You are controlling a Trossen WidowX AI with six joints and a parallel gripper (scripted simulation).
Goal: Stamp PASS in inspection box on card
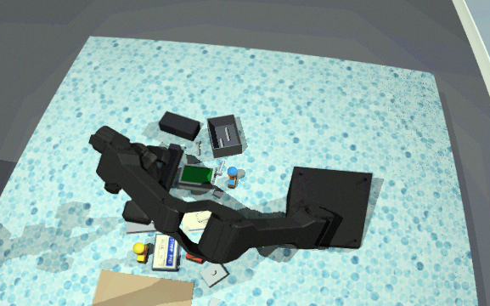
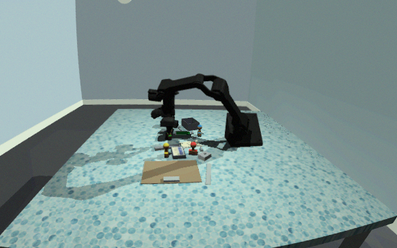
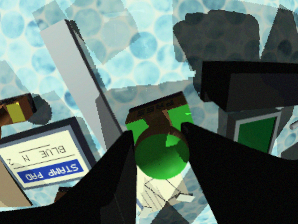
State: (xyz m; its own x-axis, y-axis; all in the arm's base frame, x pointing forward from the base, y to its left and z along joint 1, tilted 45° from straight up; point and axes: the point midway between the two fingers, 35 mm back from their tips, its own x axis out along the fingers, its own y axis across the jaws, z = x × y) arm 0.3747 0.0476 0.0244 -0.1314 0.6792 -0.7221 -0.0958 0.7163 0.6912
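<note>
The green ink pad is 120 mm to the right of my gripper tip, 70 mm behind it and 60 mm below it. From my gripper tip the other things lie so: green-knobbed stamp: 20 mm below; blue-white tin: 100 mm to the left, 60 mm behind, 50 mm below; grey bar: 60 mm below, 50 mm to the left.
</note>
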